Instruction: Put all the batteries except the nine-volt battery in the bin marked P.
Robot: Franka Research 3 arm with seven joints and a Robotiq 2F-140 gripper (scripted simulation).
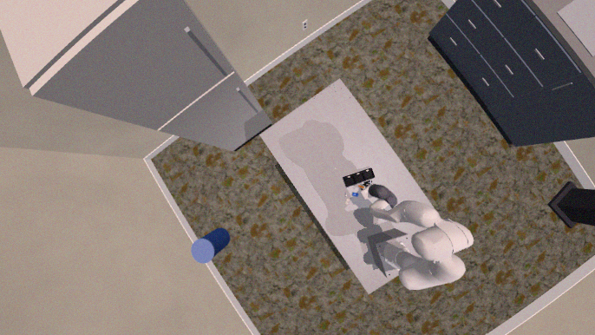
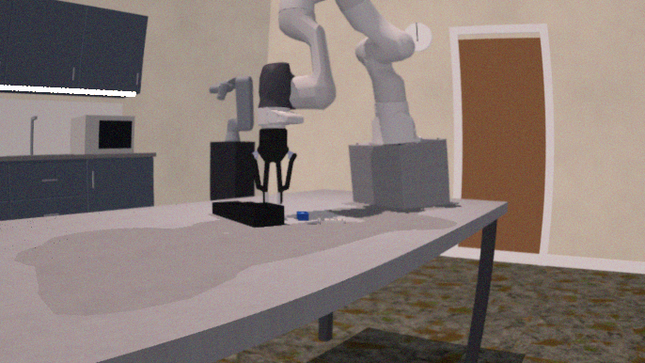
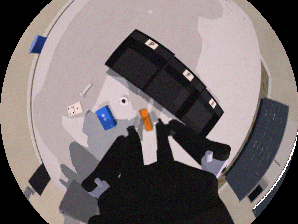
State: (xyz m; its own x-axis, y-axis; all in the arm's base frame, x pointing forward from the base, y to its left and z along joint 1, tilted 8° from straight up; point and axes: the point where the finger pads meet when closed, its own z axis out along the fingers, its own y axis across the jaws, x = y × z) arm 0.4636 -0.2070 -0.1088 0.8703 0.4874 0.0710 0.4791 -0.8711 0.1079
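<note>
My gripper is now 3 cm above the orange battery. From my hand the other things lie so: black bin 8 cm ahead, 4 cm to the right, 1 cm below; then thin pale stick 15 cm to the left, 4 cm ahead, 3 cm below; then small blue block 8 cm to the left, 3 cm below, 2 cm behind.
</note>
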